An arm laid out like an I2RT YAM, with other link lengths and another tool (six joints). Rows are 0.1 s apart.
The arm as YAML. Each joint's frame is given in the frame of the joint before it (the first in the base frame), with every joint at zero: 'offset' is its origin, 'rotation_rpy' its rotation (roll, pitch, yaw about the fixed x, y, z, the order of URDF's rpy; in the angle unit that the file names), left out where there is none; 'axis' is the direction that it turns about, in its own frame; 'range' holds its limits. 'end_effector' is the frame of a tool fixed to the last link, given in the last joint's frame.
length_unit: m
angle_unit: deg
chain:
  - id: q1
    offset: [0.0, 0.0, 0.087]
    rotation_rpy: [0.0, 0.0, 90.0]
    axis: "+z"
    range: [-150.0, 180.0]
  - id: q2
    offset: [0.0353, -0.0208, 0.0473]
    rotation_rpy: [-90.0, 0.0, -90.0]
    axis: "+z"
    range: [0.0, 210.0]
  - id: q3
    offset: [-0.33, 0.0, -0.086]
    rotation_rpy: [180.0, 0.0, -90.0]
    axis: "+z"
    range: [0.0, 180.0]
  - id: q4
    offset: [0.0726, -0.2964, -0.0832]
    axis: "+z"
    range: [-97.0, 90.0]
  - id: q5
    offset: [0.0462, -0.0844, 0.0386]
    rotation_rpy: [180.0, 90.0, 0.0]
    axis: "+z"
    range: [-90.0, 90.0]
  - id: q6
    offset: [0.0, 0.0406, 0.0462]
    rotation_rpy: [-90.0, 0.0, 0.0]
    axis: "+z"
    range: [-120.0, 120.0]
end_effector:
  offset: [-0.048, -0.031, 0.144]
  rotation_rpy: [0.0, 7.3, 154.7]
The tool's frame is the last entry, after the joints.
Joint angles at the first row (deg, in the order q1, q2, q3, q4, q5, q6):
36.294, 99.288, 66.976, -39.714, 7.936, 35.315
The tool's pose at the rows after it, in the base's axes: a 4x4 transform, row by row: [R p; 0 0 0 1], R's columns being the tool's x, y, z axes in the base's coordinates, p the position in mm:
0.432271 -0.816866 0.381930 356.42; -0.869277 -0.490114 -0.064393 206.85; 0.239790 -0.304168 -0.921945 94.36; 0 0 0 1
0.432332 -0.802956 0.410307 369.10; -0.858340 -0.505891 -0.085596 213.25; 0.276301 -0.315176 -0.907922 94.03; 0 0 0 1
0.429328 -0.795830 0.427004 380.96; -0.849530 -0.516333 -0.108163 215.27; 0.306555 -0.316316 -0.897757 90.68; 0 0 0 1
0.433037 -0.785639 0.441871 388.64; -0.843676 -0.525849 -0.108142 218.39; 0.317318 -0.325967 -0.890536 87.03; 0 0 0 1
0.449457 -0.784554 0.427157 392.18; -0.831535 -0.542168 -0.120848 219.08; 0.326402 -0.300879 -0.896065 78.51; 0 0 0 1
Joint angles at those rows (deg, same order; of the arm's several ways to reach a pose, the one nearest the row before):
38.504, 102.550, 70.524, -41.331, 9.509, 32.582
39.118, 104.592, 72.547, -40.825, 11.734, 31.992
39.102, 106.658, 74.179, -40.374, 13.427, 31.275
39.100, 107.700, 74.597, -39.049, 13.991, 30.467
38.978, 109.654, 75.637, -39.455, 13.983, 29.557

